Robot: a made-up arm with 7 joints. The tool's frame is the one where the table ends. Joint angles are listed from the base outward.
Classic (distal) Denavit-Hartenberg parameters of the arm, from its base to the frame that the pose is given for. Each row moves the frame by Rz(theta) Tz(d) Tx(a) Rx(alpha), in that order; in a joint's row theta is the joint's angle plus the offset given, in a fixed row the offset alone. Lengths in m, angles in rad.
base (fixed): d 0.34; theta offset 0; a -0.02; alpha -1.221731
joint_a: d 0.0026; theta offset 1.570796; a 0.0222; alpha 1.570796
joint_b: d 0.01; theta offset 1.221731; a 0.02; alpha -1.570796
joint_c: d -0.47; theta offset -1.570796; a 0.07; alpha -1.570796
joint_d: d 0; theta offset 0; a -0.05; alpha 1.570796
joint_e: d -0.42; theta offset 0; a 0.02; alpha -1.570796
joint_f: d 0.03; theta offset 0; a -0.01; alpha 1.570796
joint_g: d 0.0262; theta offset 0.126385; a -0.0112; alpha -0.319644
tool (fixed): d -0.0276; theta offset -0.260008; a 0; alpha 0
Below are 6 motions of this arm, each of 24 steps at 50 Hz.
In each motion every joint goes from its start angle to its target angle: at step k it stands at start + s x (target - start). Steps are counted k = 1, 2, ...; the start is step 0. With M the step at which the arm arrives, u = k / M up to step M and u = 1 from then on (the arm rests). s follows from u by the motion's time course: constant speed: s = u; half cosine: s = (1 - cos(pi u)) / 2; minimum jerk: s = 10 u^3 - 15 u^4 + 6 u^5.
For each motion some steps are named. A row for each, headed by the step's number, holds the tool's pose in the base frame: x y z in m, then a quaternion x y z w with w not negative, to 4 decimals.
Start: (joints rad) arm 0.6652 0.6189 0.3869 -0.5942 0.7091 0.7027 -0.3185
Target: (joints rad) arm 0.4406 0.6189 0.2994 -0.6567 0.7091 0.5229 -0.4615
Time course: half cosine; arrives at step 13
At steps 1, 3, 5, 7, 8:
1: -0.3297 0.5948 -0.2636 0.0298 0.1126 0.3095 0.9437
3: -0.3075 0.5965 -0.2728 0.0293 0.0976 0.2897 0.9517
5: -0.2674 0.5990 -0.2875 0.0294 0.0707 0.2544 0.9641
7: -0.2182 0.6008 -0.3029 0.0309 0.0376 0.2116 0.9761
8: -0.1936 0.6013 -0.3094 0.0322 0.0211 0.1904 0.9809

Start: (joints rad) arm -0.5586 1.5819 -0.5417 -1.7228 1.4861 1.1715 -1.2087
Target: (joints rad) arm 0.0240 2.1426 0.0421 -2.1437 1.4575 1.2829 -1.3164
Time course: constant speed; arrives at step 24
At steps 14, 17, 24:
14: 0.4614 0.3652 0.4946 0.1072 0.1034 -0.7858 0.6003
17: 0.4527 0.3381 0.5122 0.1230 0.1425 -0.7956 0.5758
24: 0.4426 0.2569 0.5336 0.1509 0.2395 -0.8190 0.4991

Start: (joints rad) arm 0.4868 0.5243 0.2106 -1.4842 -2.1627 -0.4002 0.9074
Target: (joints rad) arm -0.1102 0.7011 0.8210 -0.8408 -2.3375 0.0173 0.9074
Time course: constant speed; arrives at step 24
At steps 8, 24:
8: 0.2307 0.5519 -0.2029 0.3615 -0.0539 -0.6329 0.6826
24: 0.3158 0.7068 -0.0782 0.5485 -0.0467 -0.3712 0.7478

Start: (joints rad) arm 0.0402 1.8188 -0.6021 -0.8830 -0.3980 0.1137 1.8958
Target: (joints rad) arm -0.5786 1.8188 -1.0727 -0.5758 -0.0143 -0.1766 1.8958
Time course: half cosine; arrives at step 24
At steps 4, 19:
4: 0.3015 0.7925 0.3211 0.3620 -0.4401 -0.0373 0.8209
19: 0.2929 0.8224 0.4374 0.2851 -0.5671 0.0730 0.7692

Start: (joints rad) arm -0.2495 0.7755 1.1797 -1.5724 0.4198 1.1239 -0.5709
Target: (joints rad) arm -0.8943 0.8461 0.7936 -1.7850 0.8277 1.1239 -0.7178
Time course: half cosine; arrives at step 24
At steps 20, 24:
20: 0.3673 0.4957 0.6024 0.1934 -0.7675 -0.2697 0.5484
24: 0.3671 0.4788 0.6238 0.1931 -0.7769 -0.2921 0.5233

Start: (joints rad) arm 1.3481 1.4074 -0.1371 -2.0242 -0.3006 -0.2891 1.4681
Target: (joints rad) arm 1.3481 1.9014 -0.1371 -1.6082 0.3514 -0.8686 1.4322
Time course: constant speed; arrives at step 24
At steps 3, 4, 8, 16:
3: -0.1033 0.4433 -0.0373 -0.3580 -0.1933 -0.0741 0.9105
4: -0.0997 0.4535 -0.0355 -0.3622 -0.1896 -0.0695 0.9100
8: -0.0824 0.4940 -0.0265 -0.3761 -0.1794 -0.0520 0.9076
16: -0.0328 0.5706 0.0007 -0.3928 -0.1809 -0.0252 0.9013

